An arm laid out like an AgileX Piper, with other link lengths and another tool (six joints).
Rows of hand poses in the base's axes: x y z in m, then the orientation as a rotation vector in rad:
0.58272 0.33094 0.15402 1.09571 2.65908 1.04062
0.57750 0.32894 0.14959 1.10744 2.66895 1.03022
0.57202 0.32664 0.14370 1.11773 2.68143 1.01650
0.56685 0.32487 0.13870 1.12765 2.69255 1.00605
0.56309 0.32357 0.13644 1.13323 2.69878 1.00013
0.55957 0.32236 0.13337 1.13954 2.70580 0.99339
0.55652 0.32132 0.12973 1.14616 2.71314 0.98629
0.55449 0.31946 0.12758 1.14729 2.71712 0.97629
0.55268 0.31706 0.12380 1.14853 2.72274 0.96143
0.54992 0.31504 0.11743 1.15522 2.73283 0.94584
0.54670 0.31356 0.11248 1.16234 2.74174 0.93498
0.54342 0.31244 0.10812 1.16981 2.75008 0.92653
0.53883 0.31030 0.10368 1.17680 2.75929 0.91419
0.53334 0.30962 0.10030 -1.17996 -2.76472 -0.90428
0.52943 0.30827 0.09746 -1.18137 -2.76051 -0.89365
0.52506 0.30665 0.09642 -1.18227 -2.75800 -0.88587
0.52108 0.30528 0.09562 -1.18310 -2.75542 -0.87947
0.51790 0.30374 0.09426 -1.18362 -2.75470 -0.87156
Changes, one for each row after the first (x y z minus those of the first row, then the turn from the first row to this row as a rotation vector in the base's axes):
-0.00522 -0.00200 -0.00443 -0.00452 0.01315 -0.00154
-0.01070 -0.00430 -0.01032 -0.01122 0.02741 -0.00149
-0.01587 -0.00607 -0.01532 -0.01578 0.04064 -0.00148
-0.01963 -0.00737 -0.01758 -0.01834 0.04808 -0.00147
-0.02315 -0.00858 -0.02065 -0.02124 0.05648 -0.00146
-0.02620 -0.00962 -0.02429 -0.02428 0.06529 -0.00145
-0.02823 -0.01148 -0.02644 -0.03044 0.06857 -0.00119
-0.03004 -0.01388 -0.03022 -0.03968 0.07304 -0.00073
-0.03280 -0.01590 -0.03659 -0.04801 0.08384 -0.00036
-0.03602 -0.01738 -0.04154 -0.05315 0.09414 -0.00014
-0.03930 -0.01850 -0.04590 -0.05664 0.10426 -0.00004
-0.04389 -0.02064 -0.05034 -0.06264 0.11476 0.00027
-0.04938 -0.02132 -0.05372 -0.06625 0.12484 0.00227
-0.05329 -0.02267 -0.05656 -0.06911 0.13314 0.00236
-0.05766 -0.02429 -0.05760 -0.07150 0.13877 0.00247
-0.06164 -0.02566 -0.05840 -0.07322 0.14379 0.00252
-0.06482 -0.02720 -0.05976 -0.07658 0.14813 0.00276

